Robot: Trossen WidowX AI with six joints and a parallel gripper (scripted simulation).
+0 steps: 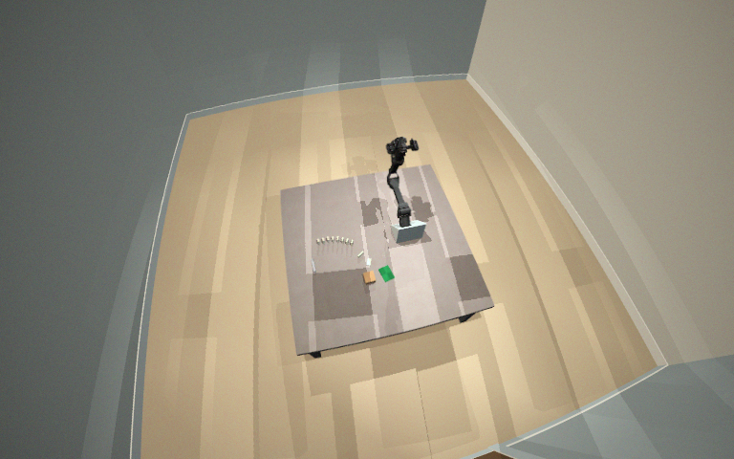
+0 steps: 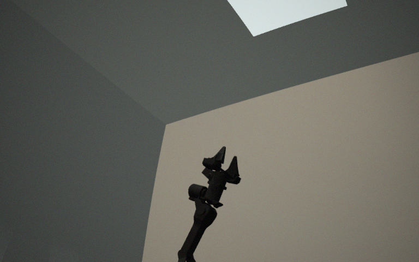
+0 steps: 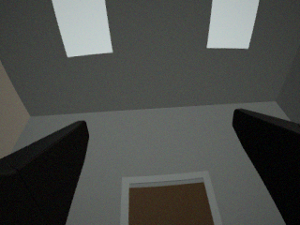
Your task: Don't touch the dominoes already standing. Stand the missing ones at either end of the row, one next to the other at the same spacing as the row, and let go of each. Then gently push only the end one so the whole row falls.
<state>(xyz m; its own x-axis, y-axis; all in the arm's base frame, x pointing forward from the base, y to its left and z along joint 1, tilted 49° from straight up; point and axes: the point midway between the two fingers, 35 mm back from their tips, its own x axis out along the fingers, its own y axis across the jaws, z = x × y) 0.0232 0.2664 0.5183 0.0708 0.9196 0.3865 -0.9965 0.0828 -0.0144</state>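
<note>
The green flat tile lies 220 mm ahead of my gripper tip, 440 mm to the left of it and 720 mm below it.
</note>
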